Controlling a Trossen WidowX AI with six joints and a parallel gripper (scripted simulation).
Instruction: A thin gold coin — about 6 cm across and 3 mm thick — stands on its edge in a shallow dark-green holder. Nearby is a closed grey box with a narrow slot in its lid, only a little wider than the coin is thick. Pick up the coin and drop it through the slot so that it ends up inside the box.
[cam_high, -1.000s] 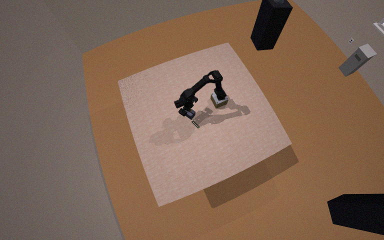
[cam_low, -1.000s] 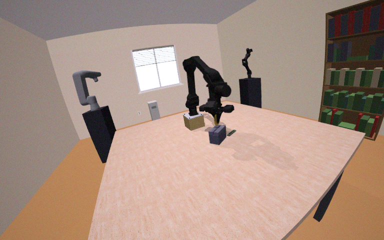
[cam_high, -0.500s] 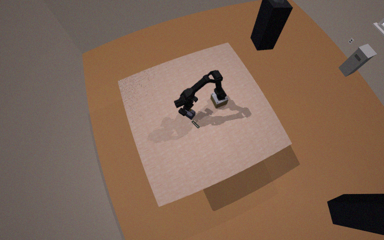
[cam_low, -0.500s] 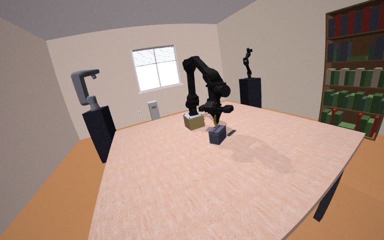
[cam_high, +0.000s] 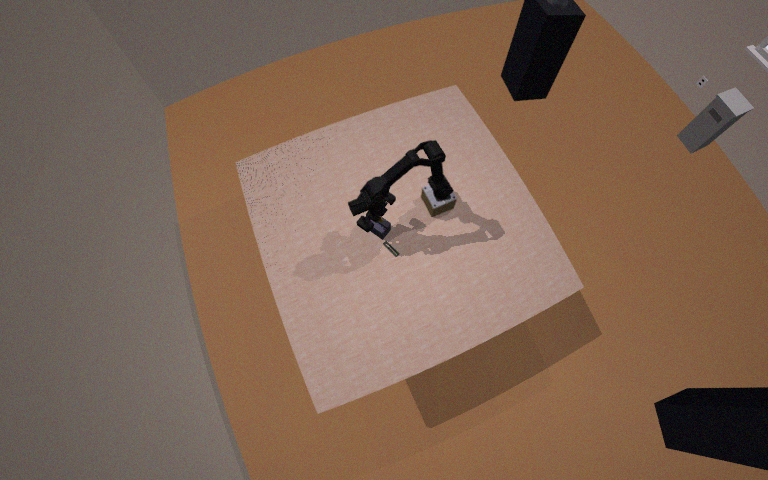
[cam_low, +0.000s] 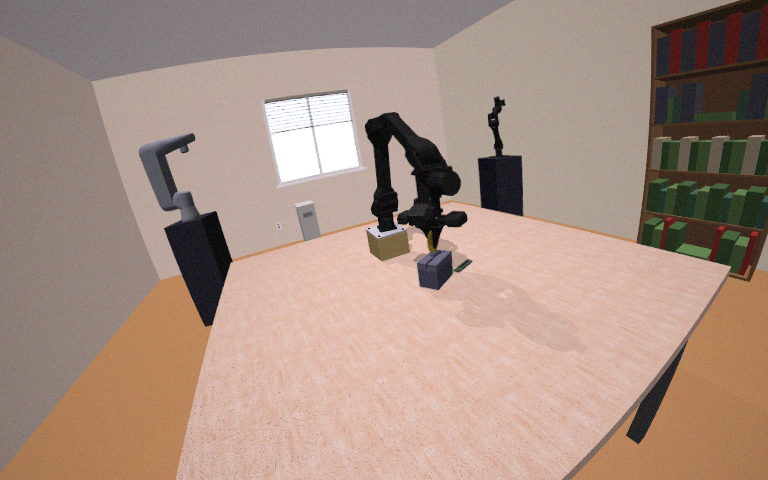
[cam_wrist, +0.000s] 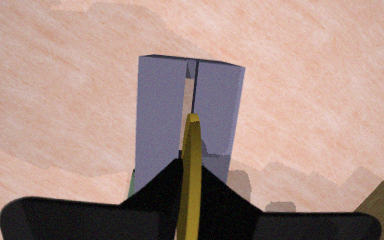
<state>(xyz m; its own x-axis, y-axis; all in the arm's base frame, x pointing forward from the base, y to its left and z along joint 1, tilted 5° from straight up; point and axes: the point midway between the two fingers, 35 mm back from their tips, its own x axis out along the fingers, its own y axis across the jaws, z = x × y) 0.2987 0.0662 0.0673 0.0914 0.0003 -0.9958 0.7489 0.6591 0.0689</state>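
The gold coin is 20 mm above my gripper tip.
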